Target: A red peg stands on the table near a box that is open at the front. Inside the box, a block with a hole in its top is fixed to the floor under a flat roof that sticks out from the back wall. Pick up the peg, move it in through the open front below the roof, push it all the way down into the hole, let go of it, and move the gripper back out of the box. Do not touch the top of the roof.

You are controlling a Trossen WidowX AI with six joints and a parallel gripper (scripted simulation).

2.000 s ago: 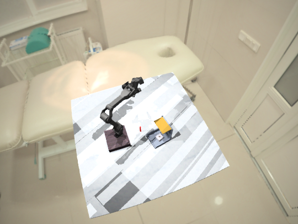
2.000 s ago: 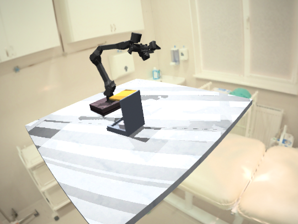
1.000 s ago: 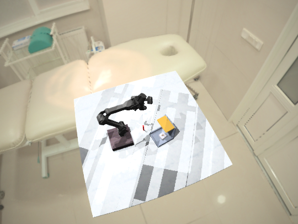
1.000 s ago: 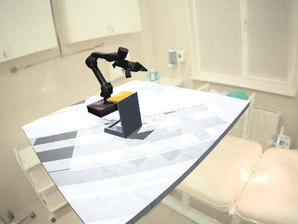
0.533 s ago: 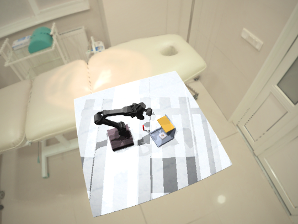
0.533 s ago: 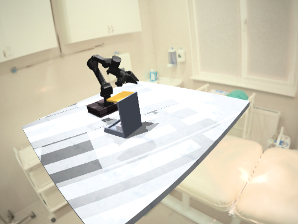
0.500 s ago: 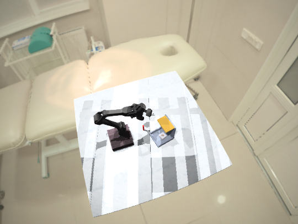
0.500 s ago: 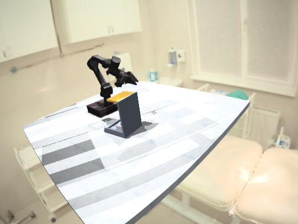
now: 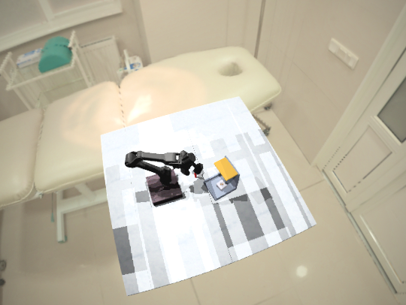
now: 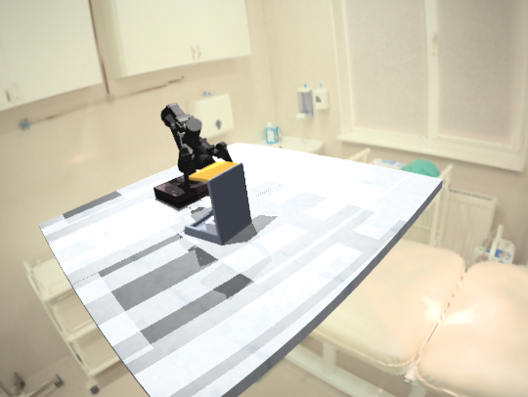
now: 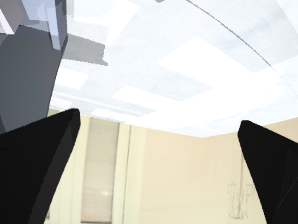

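Now: the red peg 10 cm below my gripper tip, 3 cm to the right of it and 3 cm behind it. Also, from my gripper tip: roof (16 cm to the right, 13 cm ahead, 7 cm above); grey back wall (18 cm ahead, 15 cm to the right, 3 cm below).
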